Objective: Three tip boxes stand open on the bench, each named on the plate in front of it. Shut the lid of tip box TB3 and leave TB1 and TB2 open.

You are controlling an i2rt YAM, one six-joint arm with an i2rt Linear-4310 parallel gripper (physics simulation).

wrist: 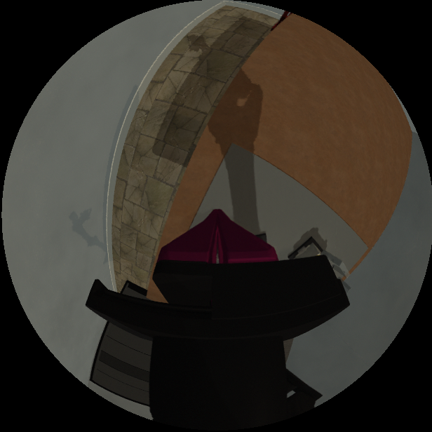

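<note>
My gripper (pixel 217 215) is shut, its two dark red fingers together with nothing seen between them. It covers much of the lower middle of the wrist view. Part of a tip box with a black edge (pixel 302 246) shows to the right of the fingers; a clear, see-through part (pixel 339 268) stands at its right side. The gripper body hides the rest of this box. A small dark corner (pixel 263 236) of another object shows just behind the right finger. No name plate can be read, so I cannot tell which box is which or how the TB3 lid stands.
A grey mat (pixel 280 192) lies on the orange-brown bench top (pixel 320 120). A stone-patterned strip (pixel 185 100) runs along the left, beyond the bench edge. A dark ribbed unit (pixel 122 362) is at the lower left. The arm's shadow falls over the mat and bench.
</note>
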